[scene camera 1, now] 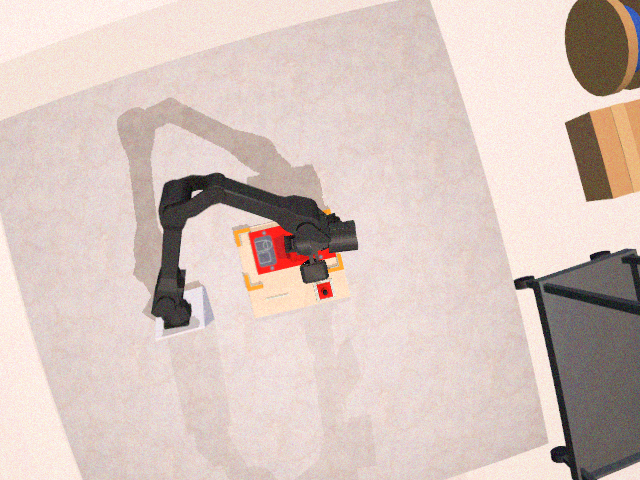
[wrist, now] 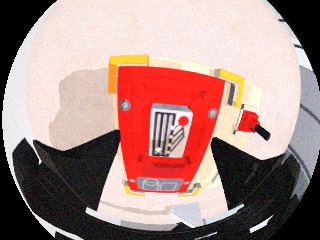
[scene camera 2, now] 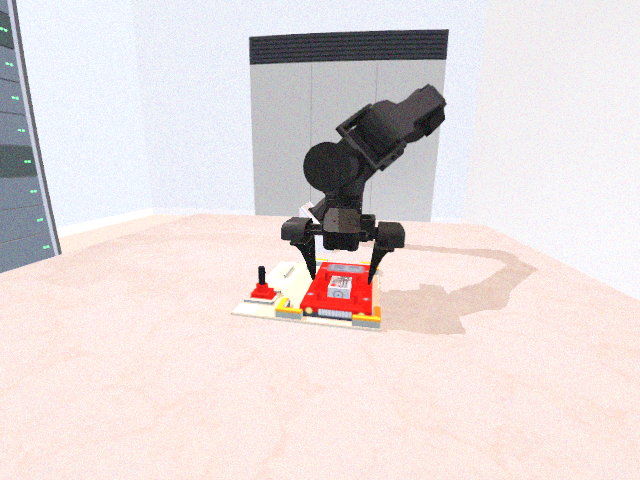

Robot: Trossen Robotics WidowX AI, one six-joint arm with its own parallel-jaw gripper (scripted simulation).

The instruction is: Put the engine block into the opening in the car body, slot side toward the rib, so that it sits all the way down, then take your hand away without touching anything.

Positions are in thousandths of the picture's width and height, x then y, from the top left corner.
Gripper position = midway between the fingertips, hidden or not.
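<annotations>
Gripper visible in scene camera 1 (480,503), scene camera 2 (532,586) and the wrist view (527,577).
</annotations>
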